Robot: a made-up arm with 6 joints. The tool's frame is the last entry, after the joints. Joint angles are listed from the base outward.
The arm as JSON. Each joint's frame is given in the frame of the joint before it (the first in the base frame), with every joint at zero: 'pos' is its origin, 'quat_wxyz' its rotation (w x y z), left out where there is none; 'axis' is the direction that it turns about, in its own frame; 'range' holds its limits. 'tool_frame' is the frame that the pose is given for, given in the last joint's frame.
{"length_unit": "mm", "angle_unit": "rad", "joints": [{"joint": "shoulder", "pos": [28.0, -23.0, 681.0], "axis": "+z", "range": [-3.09, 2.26]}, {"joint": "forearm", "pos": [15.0, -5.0, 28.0], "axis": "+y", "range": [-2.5, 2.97]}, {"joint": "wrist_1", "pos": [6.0, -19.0, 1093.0], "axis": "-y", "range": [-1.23, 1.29]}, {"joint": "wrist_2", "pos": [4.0, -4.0, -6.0], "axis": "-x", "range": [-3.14, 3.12]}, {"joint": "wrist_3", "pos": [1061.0, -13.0, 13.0], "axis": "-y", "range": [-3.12, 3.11]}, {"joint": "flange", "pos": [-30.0, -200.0, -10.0], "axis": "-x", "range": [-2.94, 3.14]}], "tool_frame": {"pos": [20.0, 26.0, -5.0], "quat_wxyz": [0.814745, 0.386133, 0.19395, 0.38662]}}
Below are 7 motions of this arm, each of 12 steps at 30 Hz.
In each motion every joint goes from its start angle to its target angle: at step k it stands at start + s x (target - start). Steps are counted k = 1, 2, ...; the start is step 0. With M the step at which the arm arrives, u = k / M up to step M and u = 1 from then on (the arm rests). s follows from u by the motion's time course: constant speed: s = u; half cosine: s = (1 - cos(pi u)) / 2; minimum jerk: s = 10 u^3 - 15 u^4 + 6 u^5.
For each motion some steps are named. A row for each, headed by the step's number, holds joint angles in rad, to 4 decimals.
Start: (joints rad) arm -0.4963 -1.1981 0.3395 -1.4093 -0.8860 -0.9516
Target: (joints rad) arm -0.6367 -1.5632 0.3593 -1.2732 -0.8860 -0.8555
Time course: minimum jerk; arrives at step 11
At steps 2, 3, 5, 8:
2: -0.5026 -1.2145 0.3404 -1.4032 -0.8860 -0.9473
3: -0.5144 -1.2452 0.3421 -1.3918 -0.8860 -0.9392
5: -0.5546 -1.3497 0.3477 -1.3528 -0.8860 -0.9117
8: -0.6186 -1.5161 0.3567 -1.2907 -0.8860 -0.8679

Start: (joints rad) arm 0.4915 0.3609 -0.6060 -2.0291 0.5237 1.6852
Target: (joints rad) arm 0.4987 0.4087 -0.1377 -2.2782 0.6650 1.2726
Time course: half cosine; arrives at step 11
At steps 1, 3, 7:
1: 0.4916 0.3619 -0.5965 -2.0341 0.5266 1.6768
3: 0.4927 0.3691 -0.5252 -2.0721 0.5481 1.6140
7: 0.4966 0.3947 -0.2746 -2.2054 0.6237 1.3932

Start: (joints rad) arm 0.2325 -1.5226 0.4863 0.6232 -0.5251 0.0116
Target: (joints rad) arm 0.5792 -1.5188 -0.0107 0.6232 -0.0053 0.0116
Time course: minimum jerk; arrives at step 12
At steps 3, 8, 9, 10, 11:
3: 0.2684 -1.5222 0.4349 0.6232 -0.4713 0.0116
8: 0.5064 -1.5196 0.0936 0.6232 -0.1144 0.0116
9: 0.5433 -1.5192 0.0407 0.6232 -0.0591 0.0116
10: 0.5669 -1.5189 0.0069 0.6232 -0.0237 0.0116
11: 0.5774 -1.5188 -0.0082 0.6232 -0.0079 0.0116

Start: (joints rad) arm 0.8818 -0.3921 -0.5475 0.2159 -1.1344 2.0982
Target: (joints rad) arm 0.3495 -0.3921 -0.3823 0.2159 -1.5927 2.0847
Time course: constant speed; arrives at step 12
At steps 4, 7, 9, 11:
4: 0.7044 -0.3921 -0.4924 0.2159 -1.2872 2.0937
7: 0.5713 -0.3921 -0.4511 0.2159 -1.4017 2.0903
9: 0.4826 -0.3921 -0.4236 0.2159 -1.4781 2.0881
11: 0.3939 -0.3921 -0.3961 0.2159 -1.5545 2.0858

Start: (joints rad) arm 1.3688 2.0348 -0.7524 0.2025 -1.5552 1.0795
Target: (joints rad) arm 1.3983 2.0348 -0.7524 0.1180 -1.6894 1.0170
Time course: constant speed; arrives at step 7
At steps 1, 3, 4, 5, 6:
1: 1.3730 2.0348 -0.7524 0.1904 -1.5744 1.0706
3: 1.3814 2.0348 -0.7524 0.1663 -1.6127 1.0527
4: 1.3857 2.0348 -0.7524 0.1542 -1.6319 1.0438
5: 1.3899 2.0348 -0.7524 0.1421 -1.6511 1.0349
6: 1.3941 2.0348 -0.7524 0.1301 -1.6702 1.0259

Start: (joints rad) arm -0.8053 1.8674 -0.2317 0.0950 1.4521 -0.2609
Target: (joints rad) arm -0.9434 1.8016 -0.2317 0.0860 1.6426 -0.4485
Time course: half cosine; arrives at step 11
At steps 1, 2, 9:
1: -0.8081 1.8661 -0.2317 0.0948 1.4560 -0.2647
2: -0.8163 1.8622 -0.2317 0.0943 1.4672 -0.2758
9: -0.9324 1.8068 -0.2317 0.0867 1.6275 -0.4336

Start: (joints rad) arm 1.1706 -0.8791 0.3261 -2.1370 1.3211 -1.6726
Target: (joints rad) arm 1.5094 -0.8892 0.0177 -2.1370 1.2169 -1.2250
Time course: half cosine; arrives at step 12
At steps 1, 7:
1: 1.1764 -0.8793 0.3208 -2.1370 1.3193 -1.6650
7: 1.3838 -0.8855 0.1320 -2.1370 1.2555 -1.3909

